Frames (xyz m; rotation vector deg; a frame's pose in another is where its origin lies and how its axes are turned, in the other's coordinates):
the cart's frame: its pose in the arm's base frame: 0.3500 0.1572 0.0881 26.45 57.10 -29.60
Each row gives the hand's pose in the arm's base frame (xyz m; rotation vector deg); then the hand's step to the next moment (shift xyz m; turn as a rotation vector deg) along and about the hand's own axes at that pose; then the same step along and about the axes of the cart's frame.
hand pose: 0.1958 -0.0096 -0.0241 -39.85 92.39 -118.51
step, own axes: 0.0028 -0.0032 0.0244 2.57 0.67 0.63
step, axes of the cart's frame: 0.0022 -0.0065 0.0238 -0.11 -2.72 0.12
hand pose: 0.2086 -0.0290 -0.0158 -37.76 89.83 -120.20
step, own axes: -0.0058 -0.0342 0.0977 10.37 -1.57 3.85
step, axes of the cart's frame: -0.0097 -0.0037 0.1032 -4.11 -10.00 2.84
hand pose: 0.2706 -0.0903 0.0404 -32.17 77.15 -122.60
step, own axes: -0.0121 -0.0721 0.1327 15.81 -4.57 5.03
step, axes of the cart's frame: -0.0608 0.0143 0.1380 -8.39 -14.57 3.65
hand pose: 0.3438 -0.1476 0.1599 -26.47 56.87 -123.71
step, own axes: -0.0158 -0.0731 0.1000 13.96 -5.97 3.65
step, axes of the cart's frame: -0.0881 0.0312 0.0829 -9.10 -12.52 2.04
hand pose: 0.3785 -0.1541 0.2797 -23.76 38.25 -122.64
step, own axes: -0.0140 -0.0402 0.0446 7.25 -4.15 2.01
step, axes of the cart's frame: -0.0523 0.0249 0.0210 -5.71 -6.38 0.71
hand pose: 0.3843 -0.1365 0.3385 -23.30 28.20 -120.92
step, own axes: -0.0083 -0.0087 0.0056 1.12 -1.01 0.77
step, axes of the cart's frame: -0.0088 0.0098 -0.0016 -1.43 -0.86 0.29
